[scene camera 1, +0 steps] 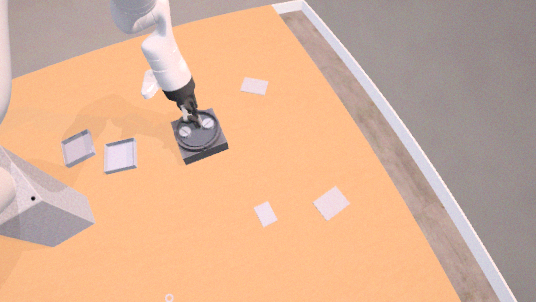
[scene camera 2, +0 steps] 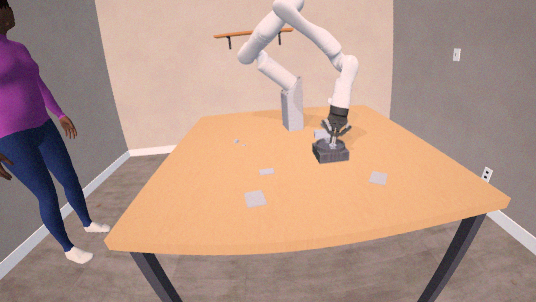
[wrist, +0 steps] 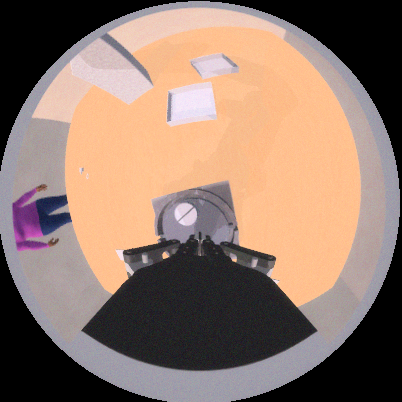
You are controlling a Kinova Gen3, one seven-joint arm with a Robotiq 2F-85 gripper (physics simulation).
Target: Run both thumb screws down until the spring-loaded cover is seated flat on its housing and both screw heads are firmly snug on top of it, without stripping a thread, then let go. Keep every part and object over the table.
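Places are measured from the arm's base along level axes (x ahead, y left, z up), in centimetres.
Where they show: gripper, between the fingertips: point(scene camera 1: 199, 126) point(scene camera 2: 332, 145) point(wrist: 199, 237); arm's base, origin of its link: point(scene camera 2: 291, 83).
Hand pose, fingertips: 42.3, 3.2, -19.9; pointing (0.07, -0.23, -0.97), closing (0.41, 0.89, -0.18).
Each offset is from my fingertips to the top centre of the thing, as dx, dy, dz. "*": to the spot under its first point.
The dark square housing @[-0.9, -0.5, +0.5] point(scene camera 1: 206, 154) point(scene camera 2: 334, 156) stands on the table with the round grey cover @[-0.9, -0.5, -0.1] point(scene camera 1: 200, 139) point(wrist: 204, 218) inside its ring. One pale slotted screw head @[* -4.3, -0.4, +1.2] point(scene camera 1: 184, 132) point(wrist: 185, 214) shows on the cover, apart from the fingers. The other screw head @[* +2.3, -1.3, +1.2] point(scene camera 1: 208, 123) is right beside the fingertips and is hidden behind the gripper in the wrist view. My gripper point(scene camera 1: 199, 124) point(scene camera 2: 334, 142) point(wrist: 199, 237) is shut, fingertips together, pointing down low over the cover, with no object seen between them. Whether the tips touch the cover or screw, and whether the cover sits flat, I cannot tell.
Two shallow trays @[-23.0, +6.6, -3.1] point(scene camera 1: 120, 156) @[-34.0, +16.5, -3.1] point(scene camera 1: 78, 148) lie between the housing and the grey arm pedestal point(scene camera 1: 50, 220) point(scene camera 2: 292, 111). Three thin pale plates @[+22.4, +7.9, -4.8] point(scene camera 1: 254, 86) @[+2.8, -28.4, -4.8] point(scene camera 1: 265, 214) @[+18.4, -35.4, -4.8] point(scene camera 1: 331, 203) lie around on the table. Small pale parts @[* -30.3, -36.5, -4.0] point(scene camera 2: 236, 141) lie farther off. A person point(scene camera 2: 25, 95) stands beside the table.
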